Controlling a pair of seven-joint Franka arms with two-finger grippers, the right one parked.
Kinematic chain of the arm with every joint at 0, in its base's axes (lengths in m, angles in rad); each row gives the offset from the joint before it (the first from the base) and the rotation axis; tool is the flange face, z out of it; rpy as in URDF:
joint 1: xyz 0 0 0.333 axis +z
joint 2: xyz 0 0 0 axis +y
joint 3: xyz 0 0 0.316 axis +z
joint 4: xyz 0.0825 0 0 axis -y
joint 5: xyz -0.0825 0 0.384 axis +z
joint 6: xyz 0 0 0 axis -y
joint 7: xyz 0.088 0 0 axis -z
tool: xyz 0 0 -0.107 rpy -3.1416 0 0
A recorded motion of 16 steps. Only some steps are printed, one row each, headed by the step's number.
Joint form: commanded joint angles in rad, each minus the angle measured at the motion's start. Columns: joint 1, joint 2, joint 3, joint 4, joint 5, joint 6, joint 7.
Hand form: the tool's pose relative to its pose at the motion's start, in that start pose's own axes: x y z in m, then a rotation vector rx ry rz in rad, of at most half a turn. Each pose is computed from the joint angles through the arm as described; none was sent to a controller.
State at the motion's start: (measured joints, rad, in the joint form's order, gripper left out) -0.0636 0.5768 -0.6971 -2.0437 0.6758 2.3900 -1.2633
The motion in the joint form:
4: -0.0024 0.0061 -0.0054 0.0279 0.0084 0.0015 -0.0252
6: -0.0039 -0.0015 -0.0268 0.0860 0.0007 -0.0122 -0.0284
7: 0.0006 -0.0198 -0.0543 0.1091 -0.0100 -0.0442 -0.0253
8: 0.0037 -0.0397 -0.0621 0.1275 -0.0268 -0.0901 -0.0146
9: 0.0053 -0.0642 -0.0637 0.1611 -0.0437 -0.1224 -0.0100
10: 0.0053 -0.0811 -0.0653 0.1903 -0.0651 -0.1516 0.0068
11: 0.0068 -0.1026 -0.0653 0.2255 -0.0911 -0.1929 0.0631
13: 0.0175 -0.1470 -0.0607 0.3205 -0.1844 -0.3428 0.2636
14: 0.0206 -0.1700 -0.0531 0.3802 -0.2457 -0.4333 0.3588
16: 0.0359 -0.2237 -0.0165 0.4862 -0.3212 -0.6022 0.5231
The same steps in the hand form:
4: 0.0070 0.0070 -0.0082 -0.0194 0.0184 -0.0240
6: 0.0209 0.0214 -0.0365 -0.0580 0.0539 -0.0399
7: 0.0220 0.0292 -0.0574 -0.0632 0.0684 -0.0382
8: 0.0270 0.0279 -0.0713 -0.0422 0.0735 -0.0455
9: 0.0389 0.0272 -0.0935 -0.0421 0.0958 -0.0689
10: 0.0471 0.0271 -0.1112 -0.0429 0.1048 -0.0783
11: 0.0572 0.0245 -0.1325 -0.0364 0.1138 -0.0564
13: 0.0807 0.0083 -0.1802 0.0034 0.0791 0.0352
14: 0.0912 -0.0021 -0.2086 0.0128 0.0438 0.0689
16: 0.1143 -0.0385 -0.2628 0.0439 0.0012 0.1181

